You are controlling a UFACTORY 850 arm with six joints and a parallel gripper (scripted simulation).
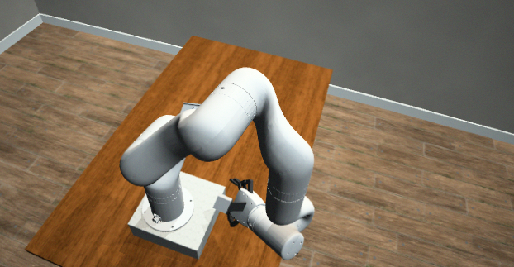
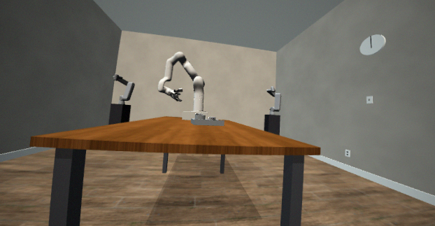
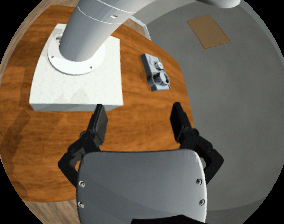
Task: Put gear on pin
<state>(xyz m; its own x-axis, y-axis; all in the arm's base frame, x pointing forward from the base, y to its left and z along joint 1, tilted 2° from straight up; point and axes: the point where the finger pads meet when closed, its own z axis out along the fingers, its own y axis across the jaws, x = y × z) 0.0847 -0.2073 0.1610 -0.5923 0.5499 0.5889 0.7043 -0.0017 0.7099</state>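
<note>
My hand is 41 cm short of the loose gear, 40 cm to the right of it and 20 cm above it.
</note>
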